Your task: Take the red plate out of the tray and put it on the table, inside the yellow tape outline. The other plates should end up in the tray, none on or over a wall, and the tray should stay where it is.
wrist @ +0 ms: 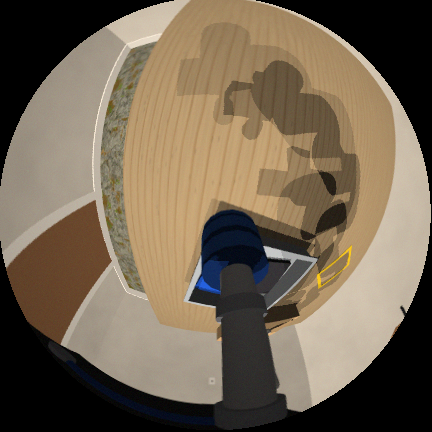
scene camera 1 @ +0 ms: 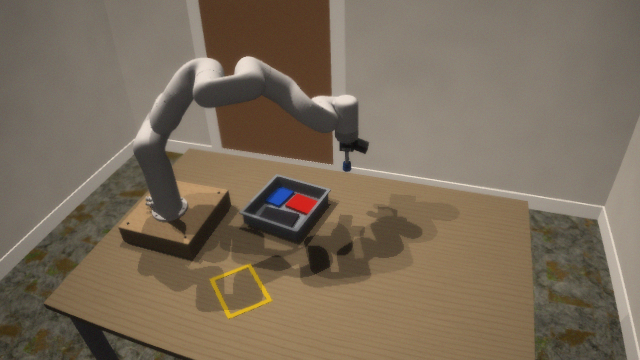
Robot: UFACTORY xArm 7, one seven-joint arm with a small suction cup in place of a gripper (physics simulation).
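Frame: origin at the arm's base, x ahead, y left, z up, level; millimetres.
Where they show: hand, its tool point: [wrist: 229,234] [scene camera 1: 347,169]; arm's base, origin of its link: [scene camera 1: 170,209].
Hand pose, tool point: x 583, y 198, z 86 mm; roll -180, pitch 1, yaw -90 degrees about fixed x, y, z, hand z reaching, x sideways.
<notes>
Each offset is from my tool point to the top centre of the thing. Level surfaces: height alone.
My gripper, a blue suction cup [scene camera 1: 347,166] [wrist: 234,245], is open with nothing on it, high above the table and to the right of the tray in the scene view. The grey tray {dy -72, dx -202, dz -101 mm} [scene camera 1: 272,230] [wrist: 297,272] stands on the table. In it the red plate {dy -37, dx -150, dz -137 mm} [scene camera 1: 301,204] lies at the right beside the blue plate {dy -3, dx -246, dz -137 mm} [scene camera 1: 280,196] [wrist: 202,286], and the black plate {dy -124, dx -223, dz -138 mm} [scene camera 1: 278,216] [wrist: 276,276] lies nearer the front. The red plate does not show in the wrist view, where the cup covers part of the tray. The yellow tape outline [scene camera 1: 250,308] [wrist: 319,281] is on the table in front of the tray.
The arm's wooden base block [scene camera 1: 207,200] stands left of the tray. The tray's walls rise around the plates. Arm shadows fall across the wooden table {dz -151 mm} [scene camera 1: 425,310] [wrist: 170,165], right of the tray and over the outline. A wall and a brown door [scene camera 1: 270,75] stand behind the table.
</notes>
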